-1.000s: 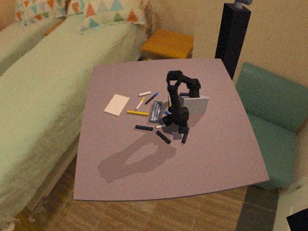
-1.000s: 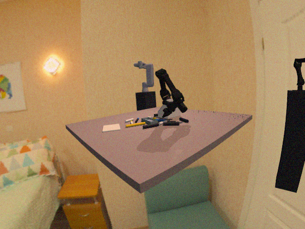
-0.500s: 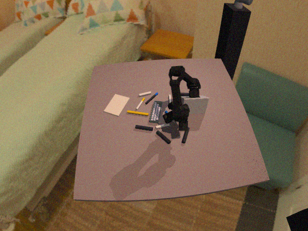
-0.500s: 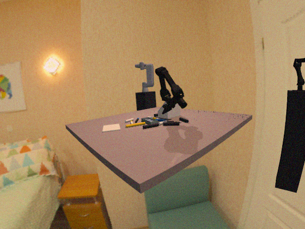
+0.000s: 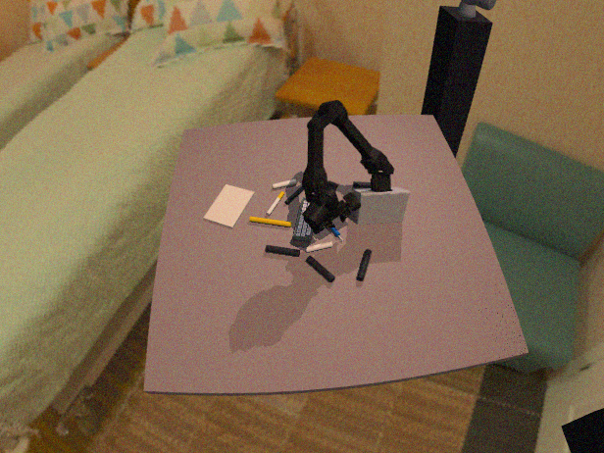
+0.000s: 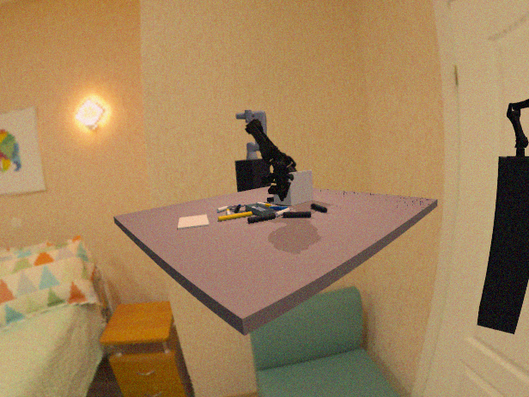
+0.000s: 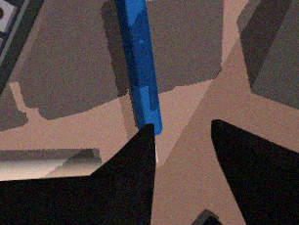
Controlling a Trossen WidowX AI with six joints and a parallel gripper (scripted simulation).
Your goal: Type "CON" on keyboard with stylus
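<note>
The blue stylus is 1 cm ahead of my gripper tip, 1 cm to the left of it and 4 cm below it. The rest, counted from my gripper tip: yellow marker 24 cm ahead, 9 cm to the right, 4 cm below; then white card 39 cm ahead, 20 cm to the right, 5 cm below.
</note>
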